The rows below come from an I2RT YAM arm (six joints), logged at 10 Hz.
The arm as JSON. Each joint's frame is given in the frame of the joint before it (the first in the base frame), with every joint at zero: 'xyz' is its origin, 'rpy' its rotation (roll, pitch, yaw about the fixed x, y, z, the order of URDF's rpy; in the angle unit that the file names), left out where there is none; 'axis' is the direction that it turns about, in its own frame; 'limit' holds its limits. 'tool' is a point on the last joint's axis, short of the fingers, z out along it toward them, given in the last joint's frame.
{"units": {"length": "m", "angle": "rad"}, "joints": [
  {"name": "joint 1", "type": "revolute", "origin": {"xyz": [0.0, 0.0, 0.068]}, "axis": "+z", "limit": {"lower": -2.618, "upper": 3.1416}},
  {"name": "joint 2", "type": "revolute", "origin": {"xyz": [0.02, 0.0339, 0.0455]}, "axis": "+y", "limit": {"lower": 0.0, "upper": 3.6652}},
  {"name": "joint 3", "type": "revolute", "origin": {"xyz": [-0.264, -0.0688, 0.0]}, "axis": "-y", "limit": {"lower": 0.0, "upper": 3.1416}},
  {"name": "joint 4", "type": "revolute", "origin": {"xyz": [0.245, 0.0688, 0.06]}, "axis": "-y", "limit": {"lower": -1.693, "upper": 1.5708}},
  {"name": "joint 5", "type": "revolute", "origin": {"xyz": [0.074, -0.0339, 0.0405]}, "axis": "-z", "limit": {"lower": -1.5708, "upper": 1.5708}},
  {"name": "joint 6", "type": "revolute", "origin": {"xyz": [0.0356, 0.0, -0.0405]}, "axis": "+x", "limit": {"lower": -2.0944, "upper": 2.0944}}
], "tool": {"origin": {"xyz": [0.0, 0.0, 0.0], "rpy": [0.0, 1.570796, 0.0]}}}
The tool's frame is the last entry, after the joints.
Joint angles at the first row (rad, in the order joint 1, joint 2, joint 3, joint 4, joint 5, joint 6):
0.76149, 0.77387, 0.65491, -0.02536, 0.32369, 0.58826
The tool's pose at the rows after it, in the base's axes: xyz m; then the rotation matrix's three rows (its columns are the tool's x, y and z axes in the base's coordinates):
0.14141, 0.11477, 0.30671; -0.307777, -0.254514, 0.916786; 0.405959, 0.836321, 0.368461; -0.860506, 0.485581, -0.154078
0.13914, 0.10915, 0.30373; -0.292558, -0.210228, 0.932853; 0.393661, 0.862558, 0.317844; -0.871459, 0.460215, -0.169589
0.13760, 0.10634, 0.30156; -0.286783, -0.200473, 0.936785; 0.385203, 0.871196, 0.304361; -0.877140, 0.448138, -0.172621
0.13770, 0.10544, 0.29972; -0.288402, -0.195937, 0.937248; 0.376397, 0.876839, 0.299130; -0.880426, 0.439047, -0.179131
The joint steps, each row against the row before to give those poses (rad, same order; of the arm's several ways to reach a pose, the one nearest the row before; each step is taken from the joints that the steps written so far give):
-0.00991, -0.03014, -0.02350, -0.02801, 0.04112, -0.01492
-0.00589, -0.02237, -0.00858, -0.03416, 0.04608, -0.01242
-0.00405, -0.01492, -0.01003, -0.00908, 0.00978, -0.01010
-0.00413, -0.00235, -0.00477, -0.00490, 0.00052, -0.00657

